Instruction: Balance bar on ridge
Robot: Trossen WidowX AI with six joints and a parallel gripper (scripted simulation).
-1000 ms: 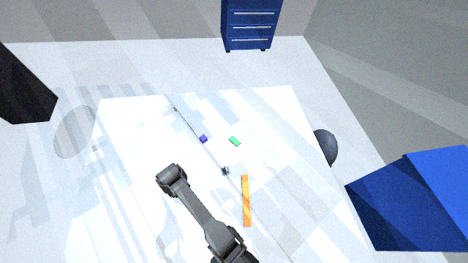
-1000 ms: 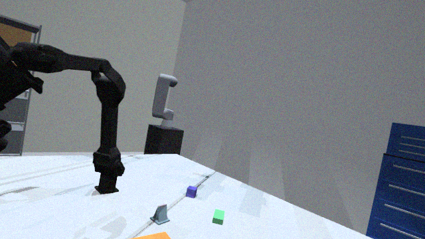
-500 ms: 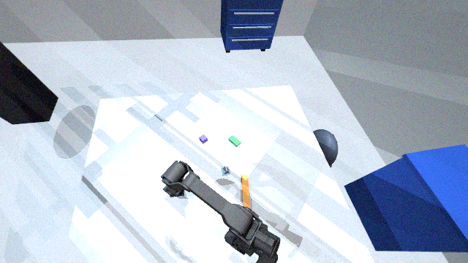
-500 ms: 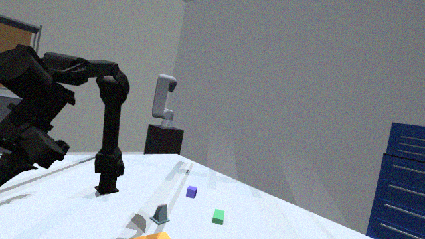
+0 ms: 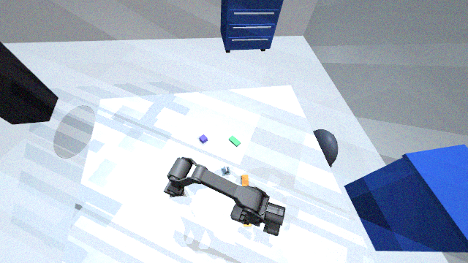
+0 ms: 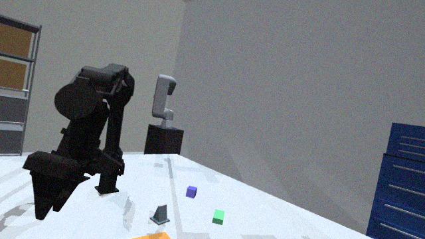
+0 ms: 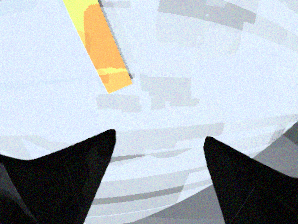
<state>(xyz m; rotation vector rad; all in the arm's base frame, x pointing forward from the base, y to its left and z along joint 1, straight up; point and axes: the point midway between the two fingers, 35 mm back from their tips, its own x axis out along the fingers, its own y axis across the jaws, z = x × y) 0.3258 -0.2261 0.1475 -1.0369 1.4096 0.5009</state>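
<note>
Right now my gripper tip is 13 cm to the right of the bar and 11 cm above it. From my gripper tip the other things lie so: green cube: 47 cm to the left, 11 cm below, 1 cm ahead; then purple cube: 50 cm to the left, 17 cm behind, 10 cm below.
</note>
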